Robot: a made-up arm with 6 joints.
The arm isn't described. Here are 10 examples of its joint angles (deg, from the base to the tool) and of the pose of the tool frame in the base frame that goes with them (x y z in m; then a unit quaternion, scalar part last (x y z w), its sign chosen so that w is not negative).
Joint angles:
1: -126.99 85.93 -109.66 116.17 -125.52 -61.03
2: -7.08 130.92 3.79 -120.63 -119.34 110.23
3: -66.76 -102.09 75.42 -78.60 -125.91 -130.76
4: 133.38 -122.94 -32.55 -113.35 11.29 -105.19
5: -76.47 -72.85 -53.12 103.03 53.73 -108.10
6: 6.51 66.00 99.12 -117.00 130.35 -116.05
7: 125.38 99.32 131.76 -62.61 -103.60 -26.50
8: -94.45 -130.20 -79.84 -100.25 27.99 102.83
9: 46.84 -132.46 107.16 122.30 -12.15 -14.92
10: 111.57 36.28 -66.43 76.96 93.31 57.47
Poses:
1: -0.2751 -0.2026 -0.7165 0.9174 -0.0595 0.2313 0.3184
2: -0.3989 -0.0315 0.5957 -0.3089 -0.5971 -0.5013 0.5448
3: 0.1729 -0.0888 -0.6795 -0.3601 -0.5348 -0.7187 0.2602
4: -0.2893 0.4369 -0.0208 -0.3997 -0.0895 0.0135 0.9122
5: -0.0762 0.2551 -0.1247 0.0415 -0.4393 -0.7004 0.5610
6: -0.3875 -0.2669 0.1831 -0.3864 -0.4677 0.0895 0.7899
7: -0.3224 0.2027 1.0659 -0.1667 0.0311 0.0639 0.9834
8: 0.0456 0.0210 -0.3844 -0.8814 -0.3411 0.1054 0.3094
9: 0.4707 0.5192 0.1034 -0.4312 -0.2658 -0.8274 0.2425
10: -0.2643 -0.5415 -0.3069 0.4872 -0.7193 0.0897 0.4870
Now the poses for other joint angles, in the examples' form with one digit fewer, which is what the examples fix.
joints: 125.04 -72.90 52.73 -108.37 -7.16 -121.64
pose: -0.325 -0.217 -0.079 -0.501 -0.213 0.589 0.597
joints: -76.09 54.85 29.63 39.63 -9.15 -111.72
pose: -0.312 0.234 0.244 -0.583 0.148 0.250 0.759
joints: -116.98 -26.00 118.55 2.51 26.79 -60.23
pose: -0.536 0.055 -0.310 -0.778 -0.330 0.314 0.433
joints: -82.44 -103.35 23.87 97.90 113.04 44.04
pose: 0.467 -0.510 -0.428 -0.257 0.893 -0.235 0.285
